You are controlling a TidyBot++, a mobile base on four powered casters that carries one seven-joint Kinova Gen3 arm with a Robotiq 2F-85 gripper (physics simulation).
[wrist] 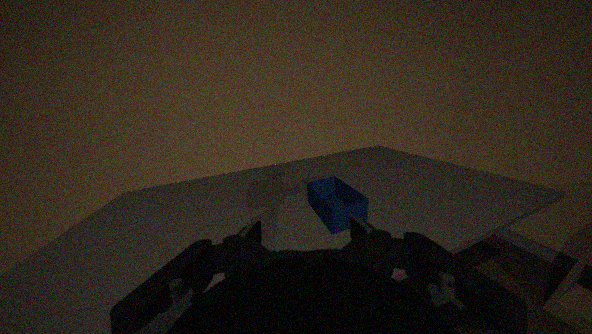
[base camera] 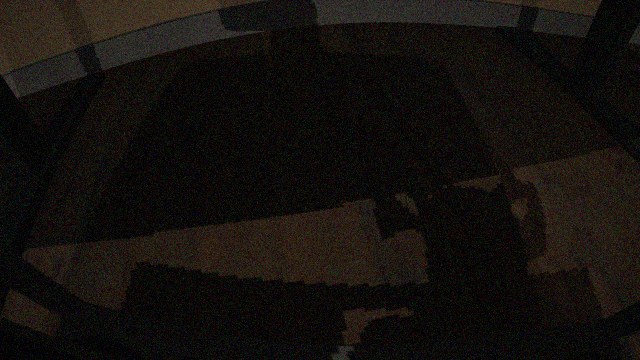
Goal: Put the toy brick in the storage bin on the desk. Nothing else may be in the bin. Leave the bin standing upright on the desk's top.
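Places are measured from the arm's base along level axes (x ahead, y left, z up), in metres.
Pixels of known places: gripper, fingertip midpoint: (wrist: 305, 229).
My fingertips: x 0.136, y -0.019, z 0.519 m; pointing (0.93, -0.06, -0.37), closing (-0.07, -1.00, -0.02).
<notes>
Behind a point stands the place of what it marks.
The storage bin (wrist: 339, 207) {x 0.330, y -0.114, z 0.397 m} is a blue, open-topped box. It stands upright on the grey desk top (wrist: 430, 200) {x 0.414, y -0.429, z 0.324 m} in the wrist view. Its inside is dark, and I cannot tell whether anything lies in it. My gripper (wrist: 305, 229) {x 0.136, y -0.019, z 0.519 m} is open, with no object showing between its fingers. It is above the desk on the near side of the bin, and the right fingertip overlaps the bin's near end in the picture. The toy brick does not show in either view.
A plain wall (wrist: 300, 90) {x 1.004, y -0.097, z 0.721 m} rises behind the desk. The desk's right edge ends above wooden floor. The base camera shows dark floor (base camera: 300, 245) {x 0.298, y 0.054, z -0.396 m} with large shadows and a pale baseboard (base camera: 425, 11) {x 1.022, y -0.231, z -0.357 m} along the far wall. The pictures are very dim.
</notes>
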